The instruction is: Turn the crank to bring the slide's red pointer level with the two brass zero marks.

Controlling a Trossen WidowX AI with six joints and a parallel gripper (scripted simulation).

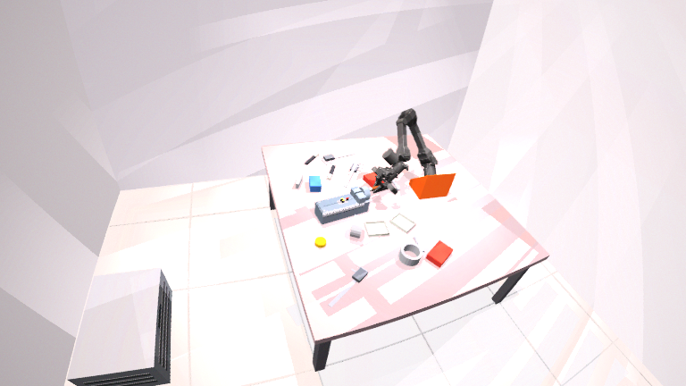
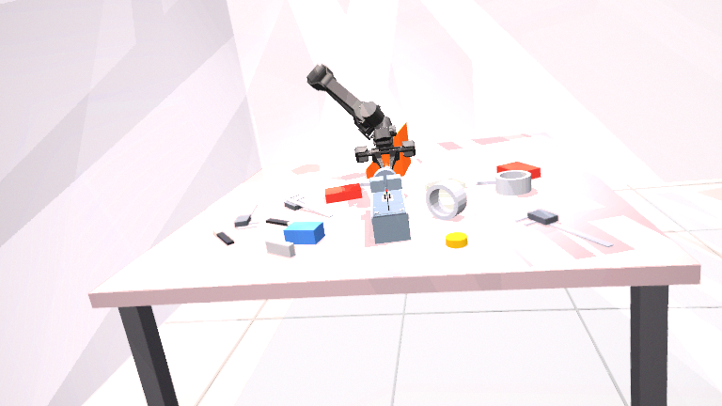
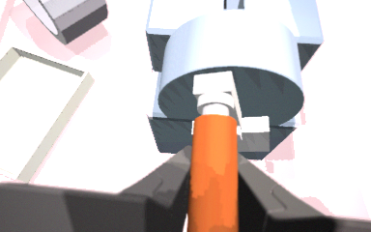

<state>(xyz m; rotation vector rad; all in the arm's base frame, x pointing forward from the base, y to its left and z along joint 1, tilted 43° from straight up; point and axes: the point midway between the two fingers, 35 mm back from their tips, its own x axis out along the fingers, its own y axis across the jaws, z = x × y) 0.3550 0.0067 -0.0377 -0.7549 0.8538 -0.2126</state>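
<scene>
The red pointer is 140 mm ahead of my gripper tip, 10 mm to the left of it and 10 mm below it. The rest, counted from my gripper tip: orange handle 20 mm behind, 20 mm above; yellow disc 320 mm ahead, 190 mm to the left, 90 mm below; blue block 240 mm ahead, 210 mm to the right, 70 mm below.
</scene>
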